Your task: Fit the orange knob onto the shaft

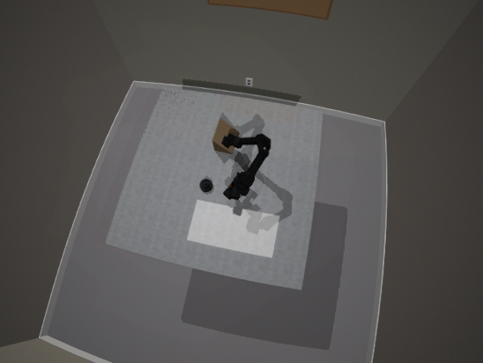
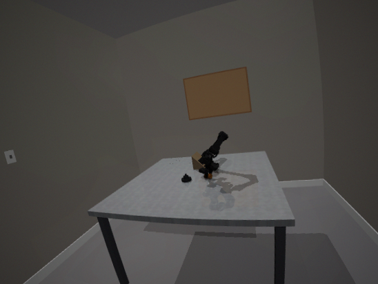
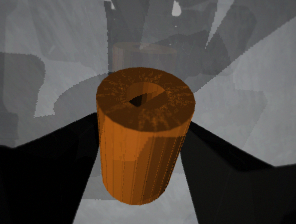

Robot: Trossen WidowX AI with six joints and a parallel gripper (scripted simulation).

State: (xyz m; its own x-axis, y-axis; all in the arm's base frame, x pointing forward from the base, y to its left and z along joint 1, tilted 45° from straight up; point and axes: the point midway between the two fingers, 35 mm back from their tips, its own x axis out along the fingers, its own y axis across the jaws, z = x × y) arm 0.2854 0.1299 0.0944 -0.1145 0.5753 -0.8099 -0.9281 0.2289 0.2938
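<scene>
My gripper tip is now 190 mm to the left of the round pedestal, 30 mm short of it and 10 mm below it. From my gripper tip the other things lie so: orange knob (10 mm above).
</scene>
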